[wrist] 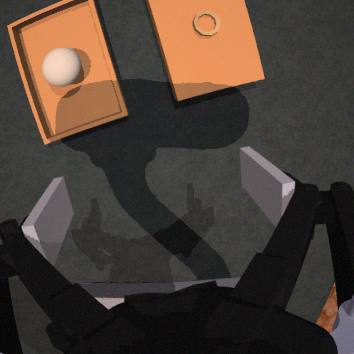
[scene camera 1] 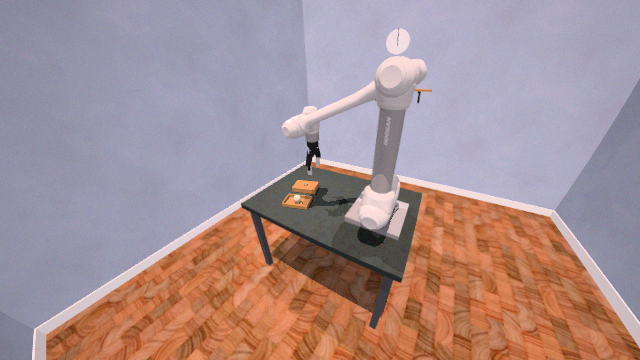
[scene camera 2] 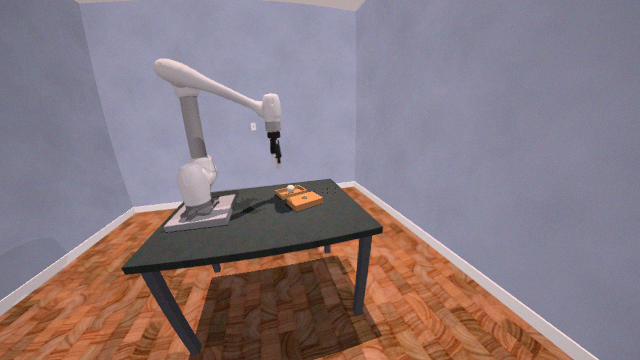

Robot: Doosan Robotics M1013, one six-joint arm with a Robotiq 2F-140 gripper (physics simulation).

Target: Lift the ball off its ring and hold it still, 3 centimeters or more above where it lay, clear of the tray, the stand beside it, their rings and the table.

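Observation:
A white ball (scene camera 1: 297,198) (scene camera 2: 290,188) (wrist: 62,67) sits in the orange tray (scene camera 1: 289,206) (scene camera 2: 278,194) (wrist: 121,116); the ring under it is hidden in the wrist view. Beside the tray stands the orange stand (scene camera 1: 300,189) (scene camera 2: 311,201) (wrist: 220,65) with an empty ring (wrist: 195,31) on its top. My gripper (scene camera 1: 314,168) (scene camera 2: 277,164) (wrist: 153,180) is open with nothing between its fingers. It hangs high above the table, apart from the ball. In the wrist view the ball lies beyond the fingertips, up and to the left.
The dark table (scene camera 1: 330,235) (scene camera 2: 260,235) (wrist: 305,120) carries the tray, the stand and the arm's pale base plate (scene camera 1: 395,227) (scene camera 2: 200,224). The arm's shadow falls over the table and part of the tray. Walls stand behind the table.

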